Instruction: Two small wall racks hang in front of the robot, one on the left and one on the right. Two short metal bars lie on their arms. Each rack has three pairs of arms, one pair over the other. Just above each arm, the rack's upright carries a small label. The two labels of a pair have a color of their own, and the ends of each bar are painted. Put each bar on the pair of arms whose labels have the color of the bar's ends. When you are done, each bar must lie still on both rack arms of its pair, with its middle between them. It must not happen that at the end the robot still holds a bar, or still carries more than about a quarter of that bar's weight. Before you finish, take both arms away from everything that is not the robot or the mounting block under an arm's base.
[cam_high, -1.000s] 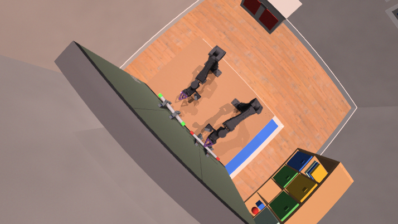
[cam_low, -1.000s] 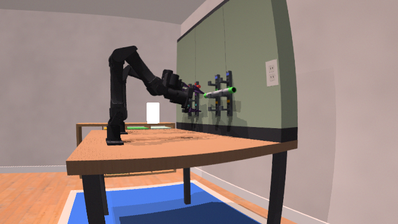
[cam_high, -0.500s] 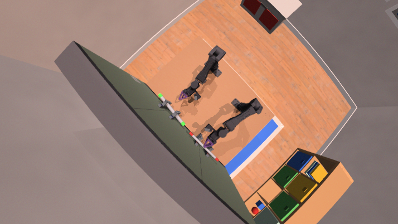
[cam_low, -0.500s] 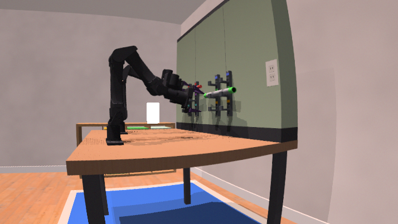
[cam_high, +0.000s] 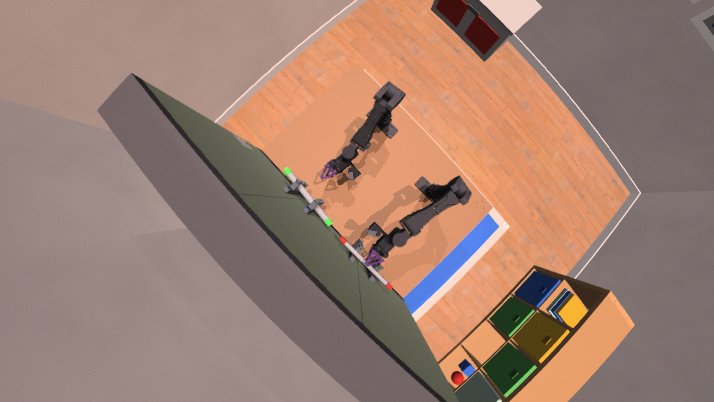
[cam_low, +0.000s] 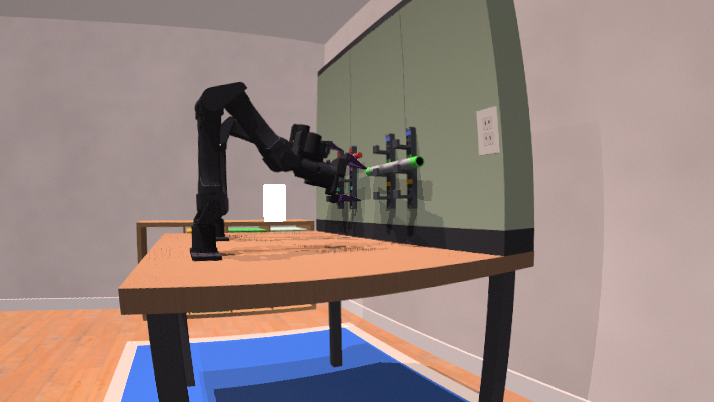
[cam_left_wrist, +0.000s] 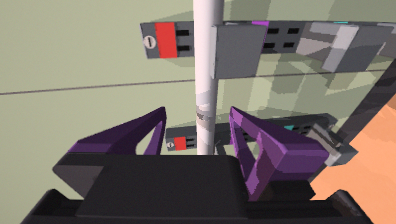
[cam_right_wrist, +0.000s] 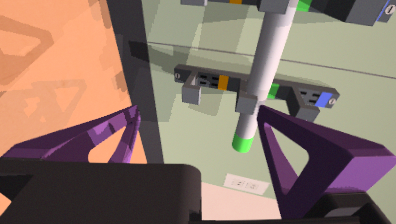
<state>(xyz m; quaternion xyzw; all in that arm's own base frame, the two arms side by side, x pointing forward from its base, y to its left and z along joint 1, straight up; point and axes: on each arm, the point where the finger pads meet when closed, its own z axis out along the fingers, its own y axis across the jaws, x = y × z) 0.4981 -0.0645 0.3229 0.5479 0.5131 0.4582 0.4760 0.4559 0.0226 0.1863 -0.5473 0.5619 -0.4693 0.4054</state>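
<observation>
Right now my left hand is 10 mm short of the red-ended bar, 10 mm to the right of it and 10 mm above it. Also, from my left hand: black strip: 80 mm ahead, 210 mm to the right, 290 mm below; then green wall panel: 140 mm ahead, 200 mm to the right, 100 mm above; then green-ended bar: 60 mm ahead, 390 mm to the right, 80 mm below.
</observation>
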